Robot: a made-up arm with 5 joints.
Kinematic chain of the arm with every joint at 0, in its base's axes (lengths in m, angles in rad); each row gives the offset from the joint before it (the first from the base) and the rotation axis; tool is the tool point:
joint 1: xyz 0 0 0.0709 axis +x
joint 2: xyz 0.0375 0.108 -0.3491 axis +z
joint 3: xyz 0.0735 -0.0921 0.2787 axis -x
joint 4: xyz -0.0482 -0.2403 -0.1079 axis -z
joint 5: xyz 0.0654 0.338 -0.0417 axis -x
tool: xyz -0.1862 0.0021 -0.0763
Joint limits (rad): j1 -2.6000..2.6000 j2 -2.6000..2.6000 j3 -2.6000..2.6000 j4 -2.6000..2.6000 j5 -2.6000..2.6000
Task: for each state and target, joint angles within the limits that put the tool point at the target. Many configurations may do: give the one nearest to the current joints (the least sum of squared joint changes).
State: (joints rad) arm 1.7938 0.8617 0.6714 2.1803 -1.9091
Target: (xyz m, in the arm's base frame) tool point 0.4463 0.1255 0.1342
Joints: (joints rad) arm 1.7531 0.2665 0.7400 1.2984 -2.2052
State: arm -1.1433 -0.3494 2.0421 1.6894 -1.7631
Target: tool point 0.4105 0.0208 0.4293
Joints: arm -0.7379 -0.2480 1.5907 2.1037 -1.5799
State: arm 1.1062 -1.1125 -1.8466 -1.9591 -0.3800
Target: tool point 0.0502 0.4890 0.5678
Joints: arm 1.6513 -0.9109 -1.7822 -2.0144 -0.5734
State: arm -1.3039 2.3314 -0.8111 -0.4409 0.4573
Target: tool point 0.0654 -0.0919 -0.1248
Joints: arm -0.4432 2.4659 -0.5813 0.0232 0.7121
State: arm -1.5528 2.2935 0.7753 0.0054 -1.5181
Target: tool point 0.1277 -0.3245 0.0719
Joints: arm -1.8824 2.2551 0.7375 0.0745 -1.4360
